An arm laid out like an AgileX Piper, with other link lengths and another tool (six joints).
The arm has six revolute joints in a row. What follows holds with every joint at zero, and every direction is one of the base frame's. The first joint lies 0.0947 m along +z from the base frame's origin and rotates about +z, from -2.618 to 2.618 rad. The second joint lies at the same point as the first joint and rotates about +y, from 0 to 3.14 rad. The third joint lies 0.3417 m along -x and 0.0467 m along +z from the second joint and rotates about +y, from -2.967 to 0 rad. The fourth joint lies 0.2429 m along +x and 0.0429 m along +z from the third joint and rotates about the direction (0.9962, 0, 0.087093), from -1.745 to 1.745 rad. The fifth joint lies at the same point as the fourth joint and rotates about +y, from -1.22 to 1.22 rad. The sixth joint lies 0.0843 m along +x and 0.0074 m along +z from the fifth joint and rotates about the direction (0.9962, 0, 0.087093), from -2.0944 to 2.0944 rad. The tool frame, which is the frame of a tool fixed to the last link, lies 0.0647 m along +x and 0.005 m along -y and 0.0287 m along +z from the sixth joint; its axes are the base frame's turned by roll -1.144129, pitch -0.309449 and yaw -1.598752 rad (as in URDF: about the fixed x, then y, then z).
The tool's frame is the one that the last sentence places.
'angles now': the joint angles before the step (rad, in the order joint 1, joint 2, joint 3, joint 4, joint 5, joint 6). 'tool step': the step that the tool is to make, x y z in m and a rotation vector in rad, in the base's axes. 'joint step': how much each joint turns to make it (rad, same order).
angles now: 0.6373, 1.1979, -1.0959, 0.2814, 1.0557, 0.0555
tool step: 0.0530, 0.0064, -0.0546, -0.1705, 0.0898, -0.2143
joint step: 0.0095, 0.1964, -0.0001, -0.1941, -0.0638, 0.2619
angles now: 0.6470, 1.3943, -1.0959, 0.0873, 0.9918, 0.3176
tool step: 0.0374, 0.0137, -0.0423, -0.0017, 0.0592, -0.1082
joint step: -0.0317, 0.1530, -0.0001, 0.0144, -0.1096, 0.0667
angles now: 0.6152, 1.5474, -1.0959, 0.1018, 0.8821, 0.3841
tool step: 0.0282, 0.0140, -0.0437, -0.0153, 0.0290, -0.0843
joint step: -0.0001, 0.1414, -0.0002, -0.0202, -0.1151, 0.0876
